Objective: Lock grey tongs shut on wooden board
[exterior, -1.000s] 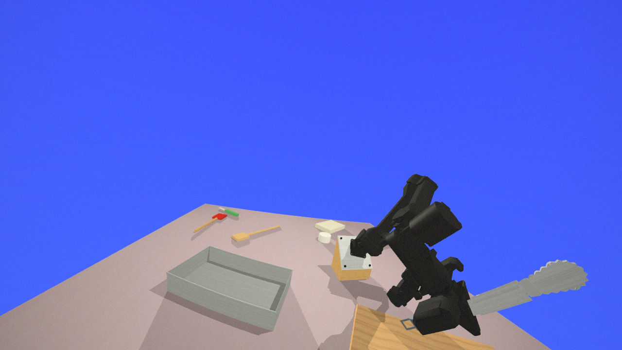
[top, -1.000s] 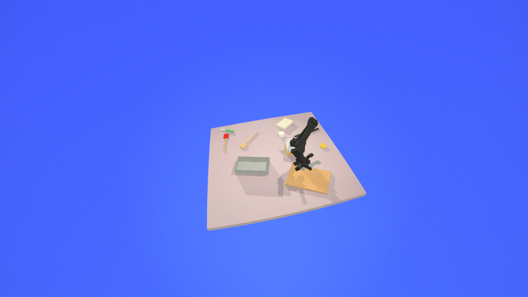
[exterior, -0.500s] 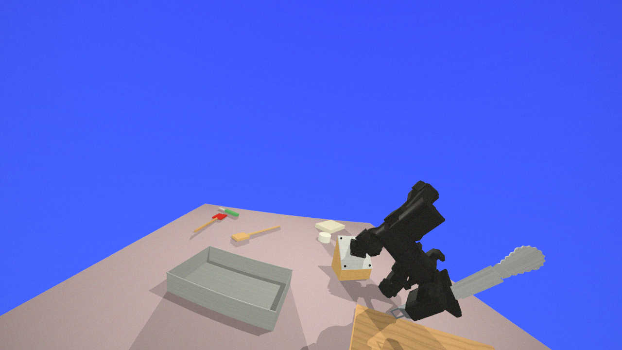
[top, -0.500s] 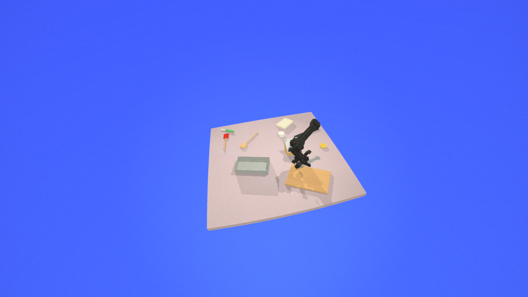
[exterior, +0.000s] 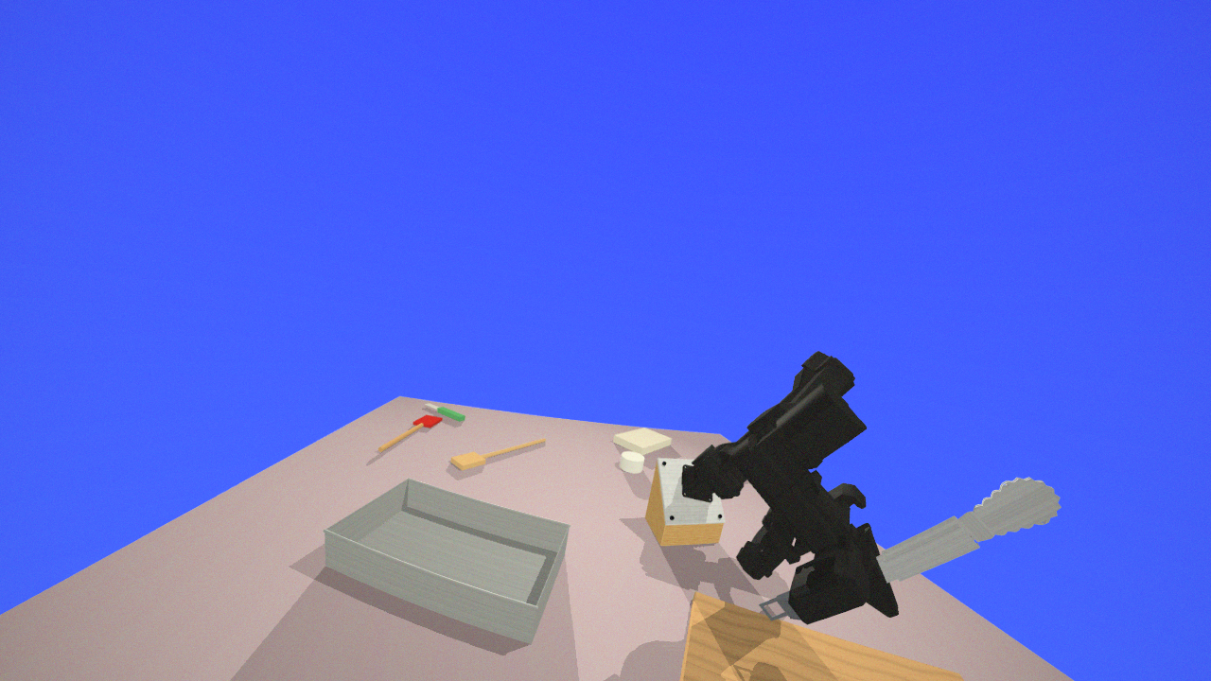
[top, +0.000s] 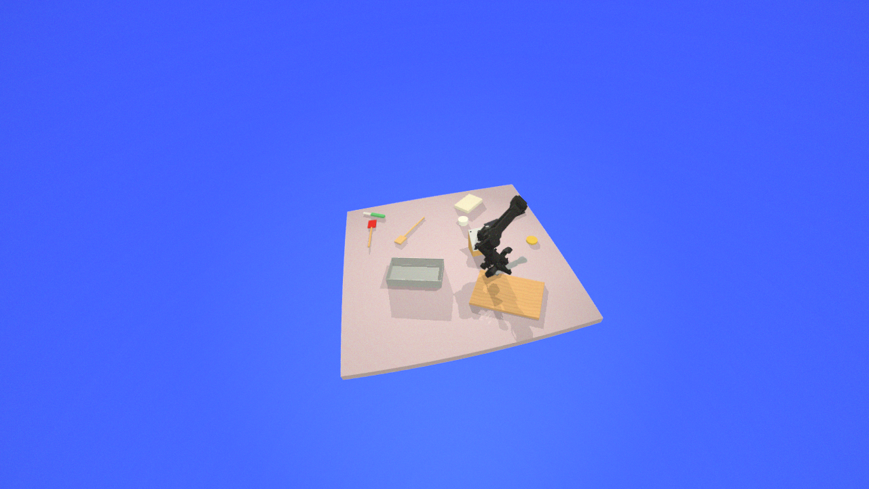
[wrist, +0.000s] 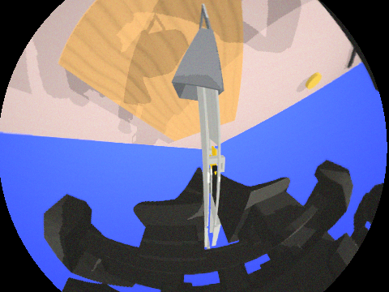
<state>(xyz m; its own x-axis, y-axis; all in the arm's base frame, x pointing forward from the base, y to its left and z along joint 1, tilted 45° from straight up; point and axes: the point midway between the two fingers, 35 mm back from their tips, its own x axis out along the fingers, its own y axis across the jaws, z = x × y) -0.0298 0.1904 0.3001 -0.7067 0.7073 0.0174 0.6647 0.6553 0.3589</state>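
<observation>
Right now my gripper tip is 150 mm above the wooden board. The rest, counted from my gripper tip: yellow disc 260 mm behind, 380 mm to the right, 150 mm below; then white cylinder 140 mm ahead, 630 mm to the right, 140 mm below; then tin 470 mm ahead, 210 mm to the right, 130 mm below.
</observation>
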